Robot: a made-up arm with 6 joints. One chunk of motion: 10 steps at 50 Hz.
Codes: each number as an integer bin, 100 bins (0 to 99) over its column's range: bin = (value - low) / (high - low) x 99, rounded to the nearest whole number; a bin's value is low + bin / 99 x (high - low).
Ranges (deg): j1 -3..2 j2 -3..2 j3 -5..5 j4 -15..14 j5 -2..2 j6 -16..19
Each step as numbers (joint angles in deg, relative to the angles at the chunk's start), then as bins.
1 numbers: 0.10 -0.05 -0.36 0.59 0.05 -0.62
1 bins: 61 58 46 53 51 44
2 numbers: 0.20 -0.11 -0.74 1.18 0.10 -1.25
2 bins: 63 57 42 55 52 42
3 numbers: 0.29 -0.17 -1.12 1.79 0.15 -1.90
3 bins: 65 56 38 57 53 40
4 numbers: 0.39 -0.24 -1.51 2.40 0.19 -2.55
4 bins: 67 55 35 59 54 38
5 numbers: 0.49 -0.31 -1.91 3.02 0.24 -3.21
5 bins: 69 53 31 62 55 36
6 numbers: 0.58 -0.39 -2.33 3.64 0.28 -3.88
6 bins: 71 52 26 64 56 34
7 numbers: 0.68 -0.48 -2.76 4.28 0.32 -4.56
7 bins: 73 50 22 66 57 32
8 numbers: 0.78 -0.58 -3.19 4.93 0.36 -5.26
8 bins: 75 48 18 68 58 30
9 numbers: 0.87 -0.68 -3.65 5.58 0.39 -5.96
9 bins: 77 46 13 70 59 28
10 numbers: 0.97 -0.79 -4.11 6.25 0.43 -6.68
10 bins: 79 44 9 73 60 26
